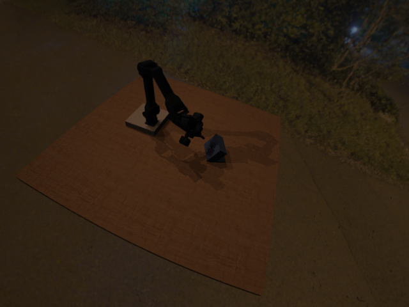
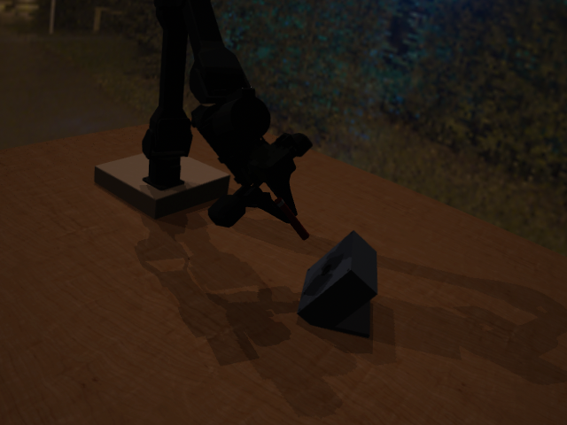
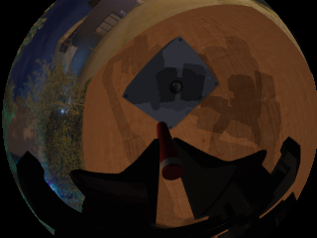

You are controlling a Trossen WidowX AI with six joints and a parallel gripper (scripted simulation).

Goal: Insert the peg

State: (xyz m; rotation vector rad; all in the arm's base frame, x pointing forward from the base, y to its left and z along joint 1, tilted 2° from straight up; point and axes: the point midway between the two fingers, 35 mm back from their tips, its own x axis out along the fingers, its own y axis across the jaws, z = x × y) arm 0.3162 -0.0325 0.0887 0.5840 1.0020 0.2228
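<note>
Right now my gripper tip is 100 mm short of the panel, 10 mm to the right of it and 70 mm above it. Round my gripper tip: peg 10 mm behind, 10 mm to the right, 10 mm above.
</note>
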